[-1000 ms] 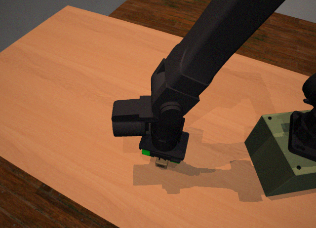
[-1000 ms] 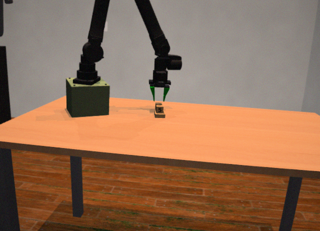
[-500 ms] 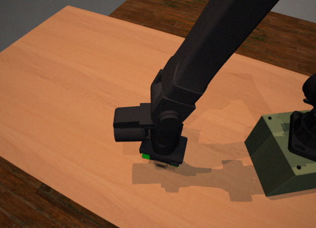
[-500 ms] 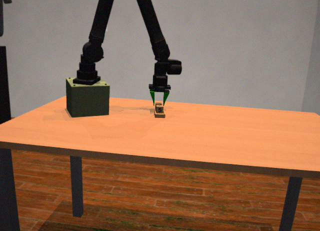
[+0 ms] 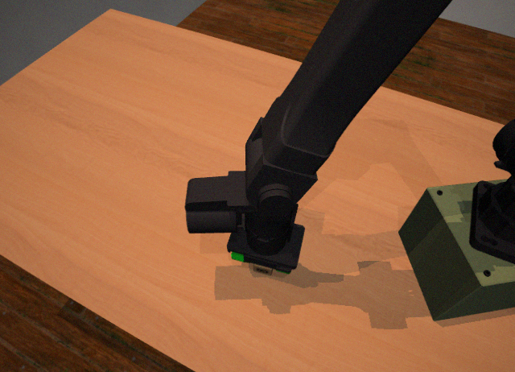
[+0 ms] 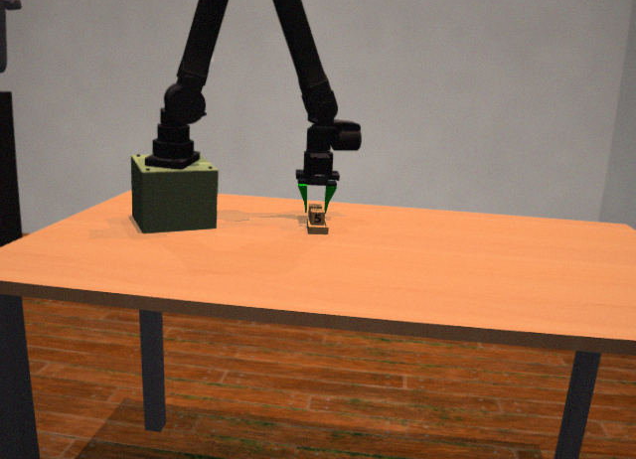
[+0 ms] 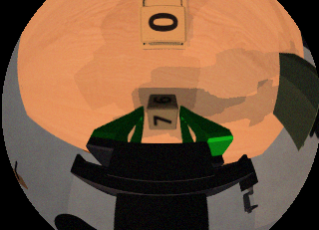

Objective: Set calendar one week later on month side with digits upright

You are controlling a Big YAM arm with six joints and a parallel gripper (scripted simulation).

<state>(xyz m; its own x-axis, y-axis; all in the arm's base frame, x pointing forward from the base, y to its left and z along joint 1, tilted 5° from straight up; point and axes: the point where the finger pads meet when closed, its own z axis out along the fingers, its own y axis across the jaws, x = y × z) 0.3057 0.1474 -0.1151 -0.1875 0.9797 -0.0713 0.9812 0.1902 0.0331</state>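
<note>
Now: the tray 11 cm to the right of my hand, 2 cm ahead of it and 1 cm below it.
</note>
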